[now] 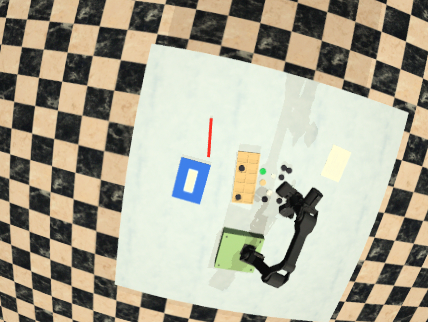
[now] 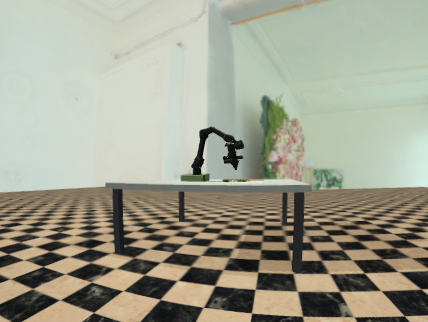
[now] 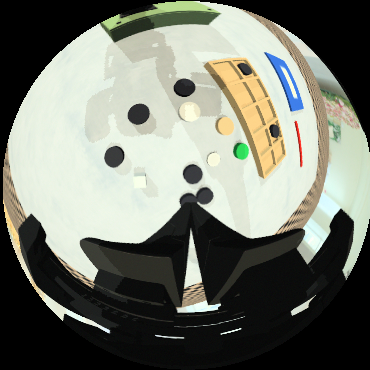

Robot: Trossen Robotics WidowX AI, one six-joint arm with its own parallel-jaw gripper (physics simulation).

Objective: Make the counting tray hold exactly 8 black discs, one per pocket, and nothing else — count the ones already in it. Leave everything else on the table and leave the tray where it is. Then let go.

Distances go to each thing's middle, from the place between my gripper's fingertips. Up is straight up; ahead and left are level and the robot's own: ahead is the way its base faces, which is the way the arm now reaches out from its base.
Labels:
I see my gripper 180 mm to the right of the tan counting tray point(image 1: 245, 181), 80 mm above it and 50 mm past it.

